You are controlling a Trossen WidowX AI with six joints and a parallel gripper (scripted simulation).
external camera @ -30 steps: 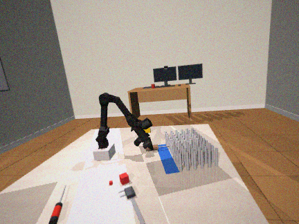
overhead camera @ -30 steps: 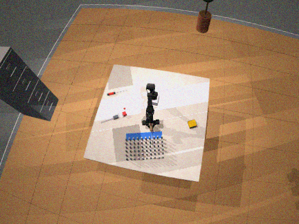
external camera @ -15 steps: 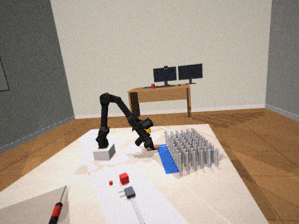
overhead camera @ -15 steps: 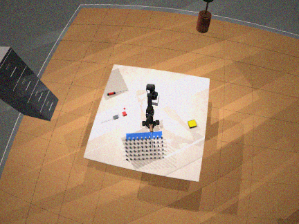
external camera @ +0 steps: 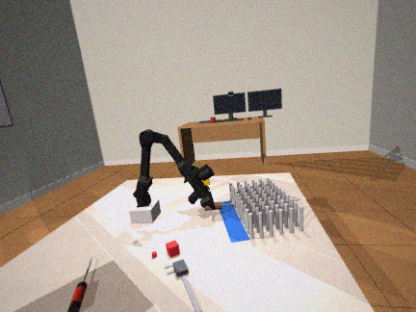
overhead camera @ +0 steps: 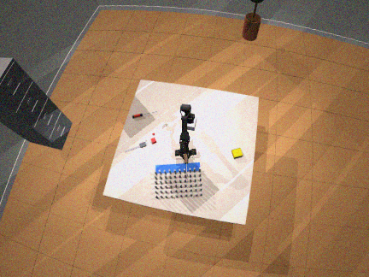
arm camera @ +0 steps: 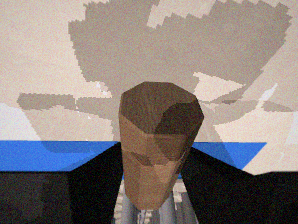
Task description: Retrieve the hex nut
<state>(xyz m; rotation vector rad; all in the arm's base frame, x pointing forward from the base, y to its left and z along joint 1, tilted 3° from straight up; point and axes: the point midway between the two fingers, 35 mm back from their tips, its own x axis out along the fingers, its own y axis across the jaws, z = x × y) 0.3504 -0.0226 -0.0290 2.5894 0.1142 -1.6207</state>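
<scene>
Now: gripper tip 8 cm short of the blue taped strip, 7 cm to the left of it and 3 cm above it. Round my gripper tip: tiny red cube: 33 cm to the right, 24 cm behind, 2 cm below; then yellow block: 46 cm to the left, 7 cm behind, 1 cm below; then hex nut: 23 cm ahead, 2 cm to the left, 2 cm below.
</scene>
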